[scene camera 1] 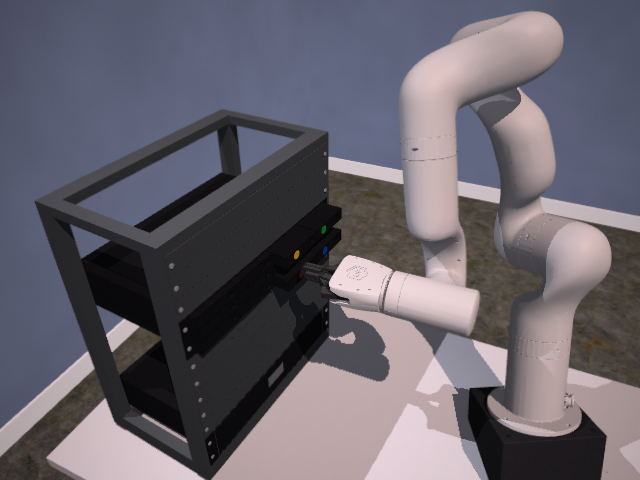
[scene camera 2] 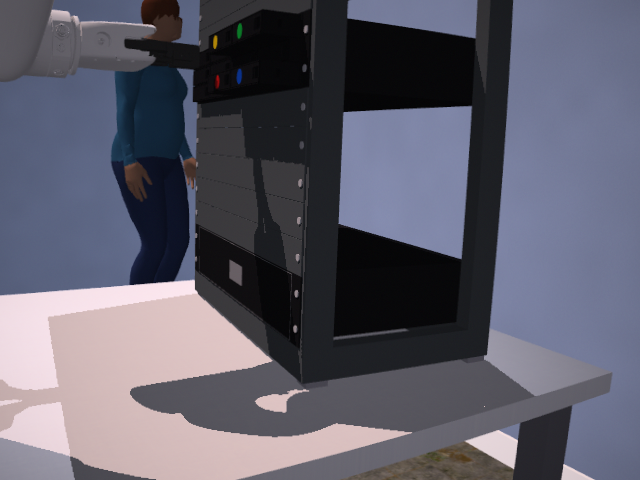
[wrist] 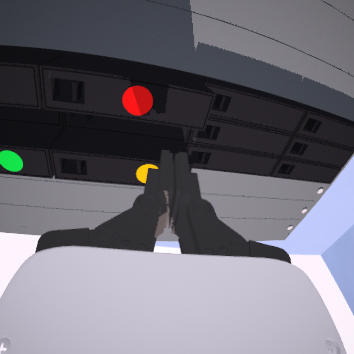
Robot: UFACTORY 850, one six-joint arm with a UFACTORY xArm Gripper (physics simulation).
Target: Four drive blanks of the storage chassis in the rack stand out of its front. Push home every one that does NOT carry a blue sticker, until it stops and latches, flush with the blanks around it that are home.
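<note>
The four dark blanks stand out of the chassis front. The yellow-stickered blank and the green-stickered blank are in the upper row. The red-stickered blank is below yellow, and the blue-stickered blank is below green. The blue sticker does not show in the wrist view. My gripper is shut and empty. Its tips are close to the chassis front, near the yellow and red blanks; whether they touch is unclear.
The grey rack stands on the table. Several flush blanks lie beside the raised ones. A black unit with a light label sits low in the rack. A person stands behind the rack.
</note>
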